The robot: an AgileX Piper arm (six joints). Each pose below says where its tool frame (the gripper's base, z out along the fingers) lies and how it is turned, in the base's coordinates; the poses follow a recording.
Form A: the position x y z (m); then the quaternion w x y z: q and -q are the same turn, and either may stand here.
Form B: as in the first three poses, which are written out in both.
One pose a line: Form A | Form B
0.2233 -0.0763 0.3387 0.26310 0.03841 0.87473 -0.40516 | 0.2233 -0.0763 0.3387 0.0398 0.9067 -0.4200 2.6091
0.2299 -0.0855 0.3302 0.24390 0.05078 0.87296 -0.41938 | 0.2299 -0.0855 0.3302 0.0524 0.9001 -0.4324 2.6488
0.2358 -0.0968 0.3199 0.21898 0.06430 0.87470 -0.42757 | 0.2358 -0.0968 0.3199 0.0659 0.8965 -0.4382 2.7001
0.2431 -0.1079 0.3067 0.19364 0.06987 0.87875 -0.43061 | 0.2431 -0.1079 0.3067 0.0712 0.8957 -0.4389 2.7519
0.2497 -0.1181 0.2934 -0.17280 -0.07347 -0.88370 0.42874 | 0.2497 -0.1181 0.2934 0.0746 0.8972 -0.4353 2.7942
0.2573 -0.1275 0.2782 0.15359 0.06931 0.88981 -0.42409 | 0.2573 -0.1275 0.2782 0.0701 0.9005 -0.4292 2.8332
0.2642 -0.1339 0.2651 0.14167 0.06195 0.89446 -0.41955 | 0.2642 -0.1339 0.2651 0.0626 0.9036 -0.4238 2.8573
